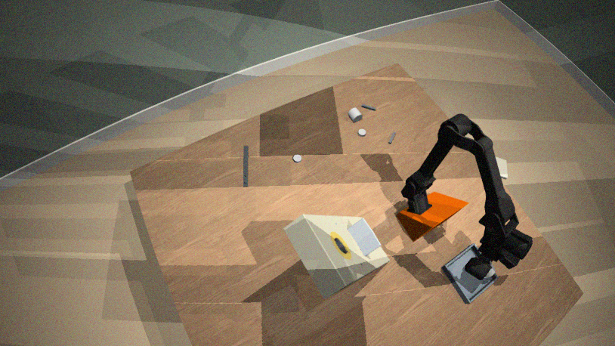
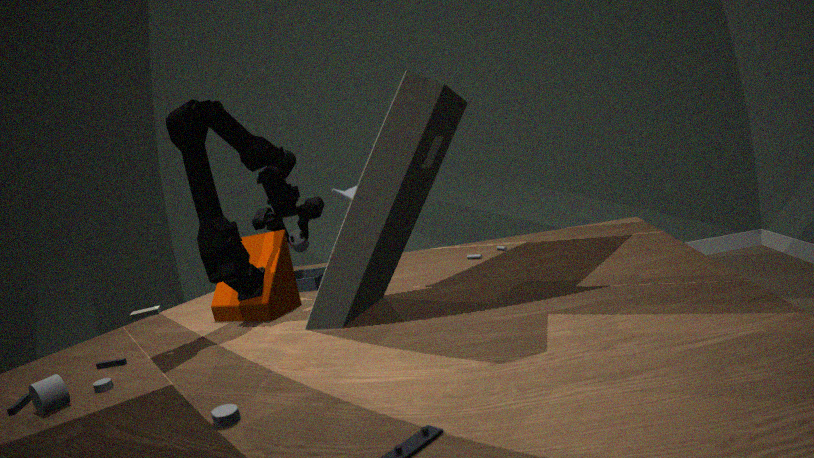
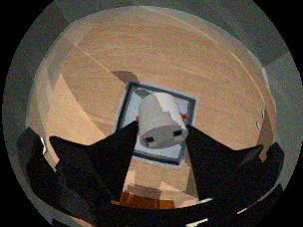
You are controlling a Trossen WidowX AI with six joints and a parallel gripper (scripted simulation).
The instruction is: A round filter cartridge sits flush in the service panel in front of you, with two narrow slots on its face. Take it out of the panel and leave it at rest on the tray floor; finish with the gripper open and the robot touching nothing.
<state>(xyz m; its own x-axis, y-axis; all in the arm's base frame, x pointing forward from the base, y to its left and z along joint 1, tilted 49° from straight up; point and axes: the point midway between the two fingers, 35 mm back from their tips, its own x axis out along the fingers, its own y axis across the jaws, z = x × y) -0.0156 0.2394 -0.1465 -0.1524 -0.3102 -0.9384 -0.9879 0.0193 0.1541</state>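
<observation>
My gripper tip is now right at the round filter cartridge. From my gripper tip the other things lie so: grey flap: 310 mm to the right, 300 mm ahead, 60 mm above; then white card: 460 mm behind, 210 mm to the right, 110 mm below; then grey tray: 110 mm below.
</observation>
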